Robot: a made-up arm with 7 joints. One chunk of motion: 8 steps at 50 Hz.
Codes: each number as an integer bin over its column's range. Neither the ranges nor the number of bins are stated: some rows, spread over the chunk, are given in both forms.
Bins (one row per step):
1: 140 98 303 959 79 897 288
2: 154 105 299 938 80 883 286
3: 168 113 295 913 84 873 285
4: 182 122 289 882 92 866 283
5: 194 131 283 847 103 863 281
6: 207 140 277 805 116 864 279
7: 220 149 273 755 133 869 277
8: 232 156 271 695 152 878 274
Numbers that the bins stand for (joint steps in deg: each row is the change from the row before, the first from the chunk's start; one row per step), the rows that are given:
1: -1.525 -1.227 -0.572 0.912 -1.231 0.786 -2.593
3: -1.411 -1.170 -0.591 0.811 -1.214 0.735 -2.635
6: -1.250 -1.067 -0.635 0.573 -1.105 0.716 -2.718
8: -1.148 -1.007 -0.649 0.331 -0.983 0.746 -2.788
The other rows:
2: -1.468 -1.201 -0.582 0.866 -1.228 0.756 -2.621
4: -1.353 -1.136 -0.606 0.742 -1.187 0.720 -2.662
5: -1.304 -1.102 -0.620 0.665 -1.149 0.714 -2.690
7: -1.197 -1.033 -0.644 0.463 -1.047 0.727 -2.746

